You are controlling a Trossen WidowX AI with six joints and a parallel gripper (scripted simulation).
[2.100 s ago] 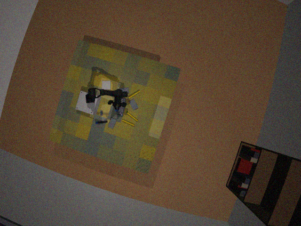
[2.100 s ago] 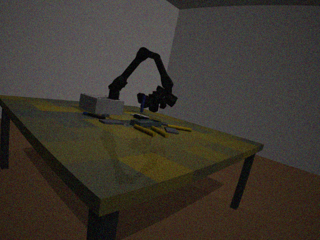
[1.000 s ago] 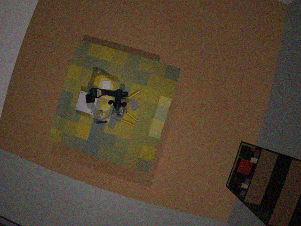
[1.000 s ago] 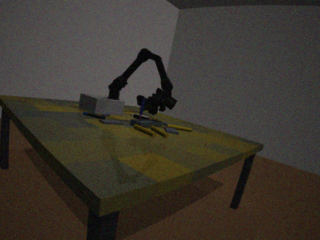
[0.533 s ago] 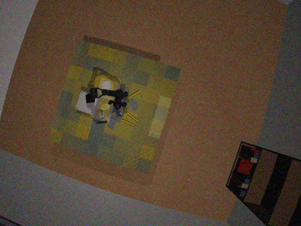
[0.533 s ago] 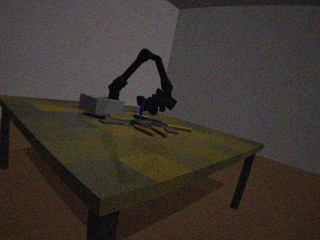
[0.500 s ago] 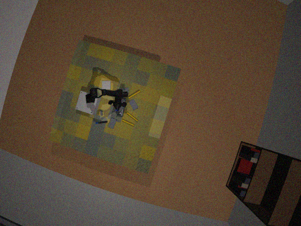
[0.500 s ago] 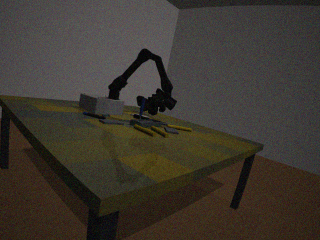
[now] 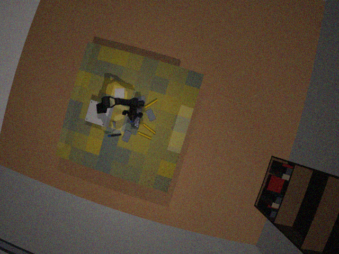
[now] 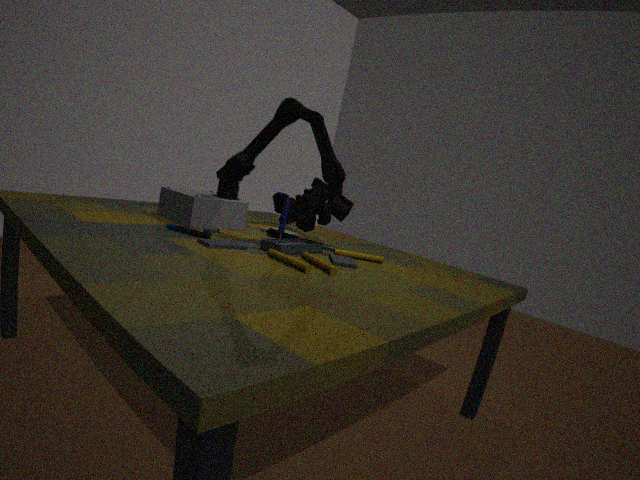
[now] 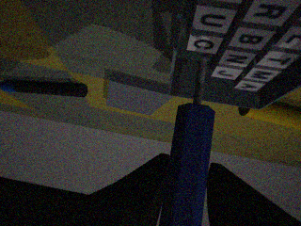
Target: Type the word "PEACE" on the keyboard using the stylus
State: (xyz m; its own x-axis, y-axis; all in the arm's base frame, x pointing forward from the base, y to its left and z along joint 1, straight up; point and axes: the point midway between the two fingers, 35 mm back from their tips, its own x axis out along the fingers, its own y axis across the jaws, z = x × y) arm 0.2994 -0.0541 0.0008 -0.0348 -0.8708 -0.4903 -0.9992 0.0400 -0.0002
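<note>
My gripper tip is now 1 cm above the blue stylus. From my gripper tip the other things lie so: grey stylus tip (5 cm below); then dark blue pen (22 cm behind, 17 cm to the right, 7 cm below).
</note>
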